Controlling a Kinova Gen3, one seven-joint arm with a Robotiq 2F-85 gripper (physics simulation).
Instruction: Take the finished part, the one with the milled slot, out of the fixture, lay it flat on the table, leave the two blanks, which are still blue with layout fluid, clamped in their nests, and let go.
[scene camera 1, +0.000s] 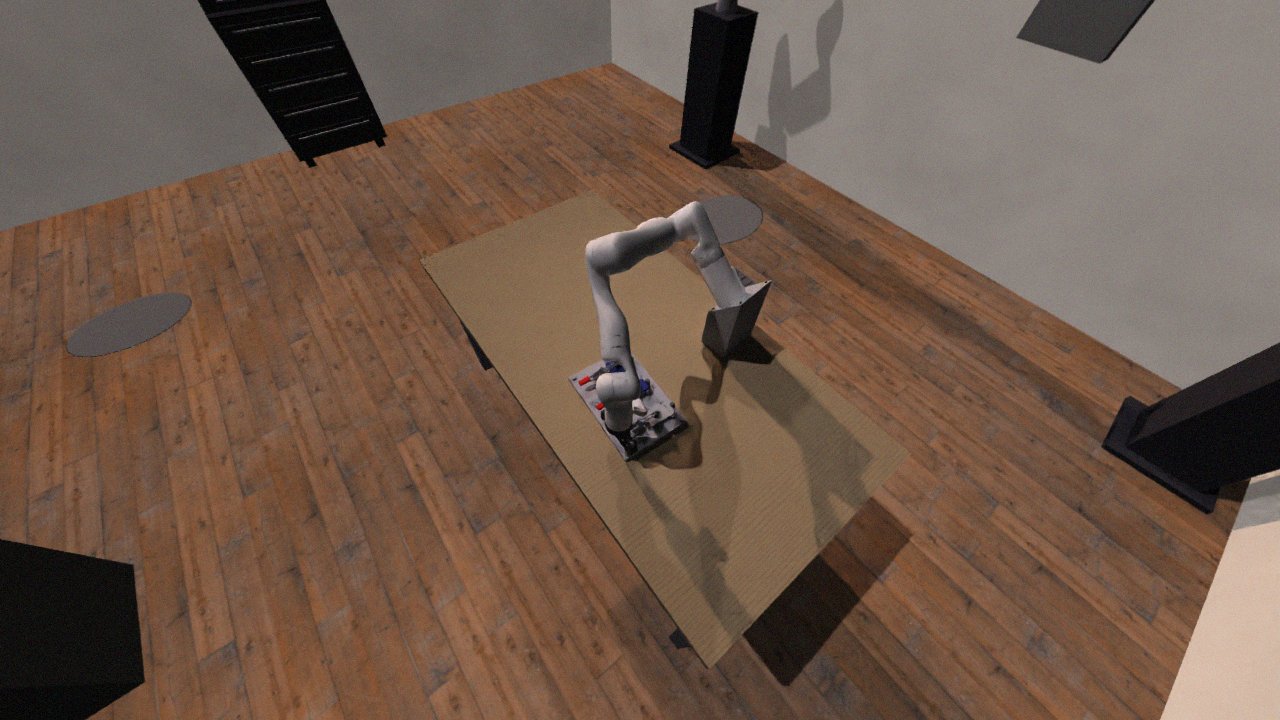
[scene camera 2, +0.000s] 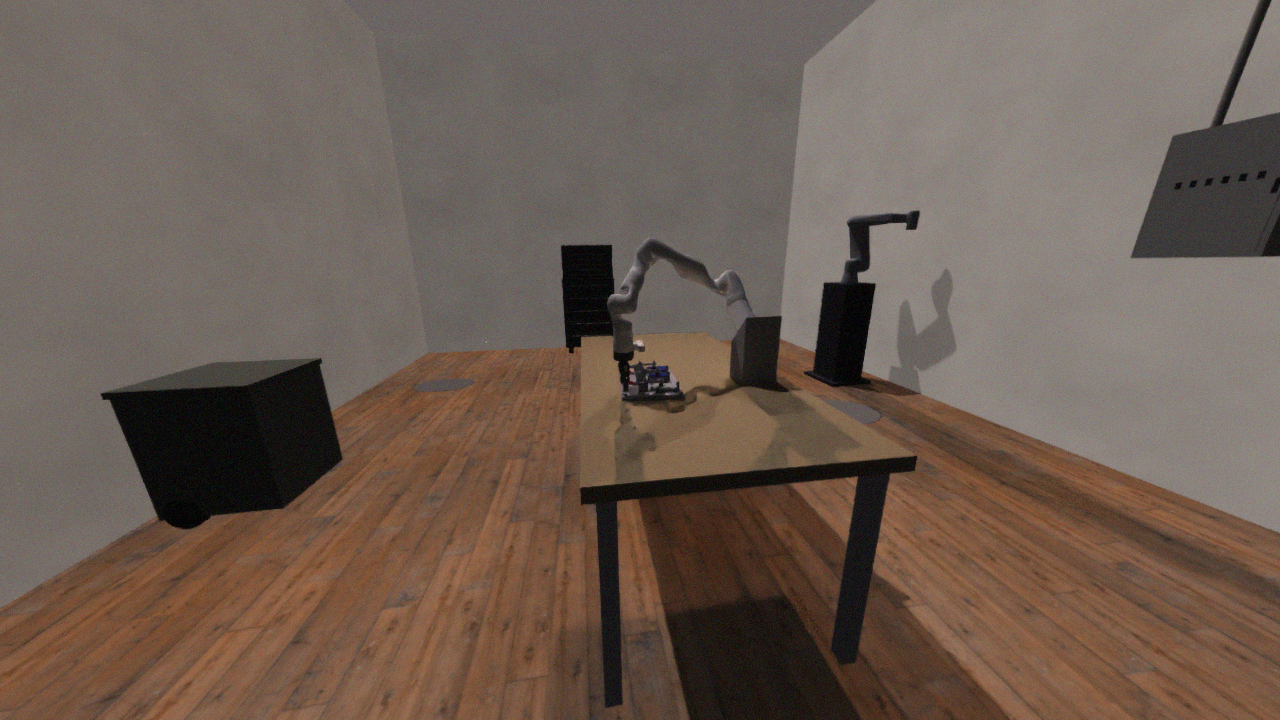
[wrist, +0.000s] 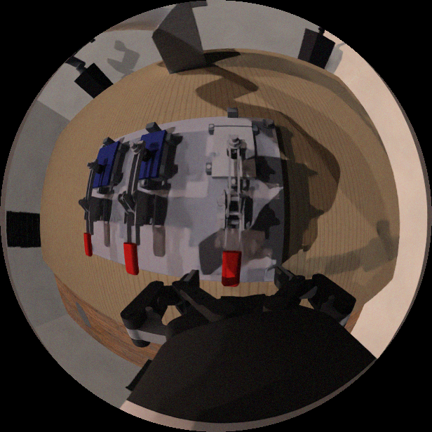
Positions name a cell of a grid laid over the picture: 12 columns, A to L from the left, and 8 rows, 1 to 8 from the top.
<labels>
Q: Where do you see a fixture plate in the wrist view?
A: F5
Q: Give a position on a blue blank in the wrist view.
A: D3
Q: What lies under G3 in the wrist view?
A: A finished part.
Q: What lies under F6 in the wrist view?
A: My gripper.
</labels>
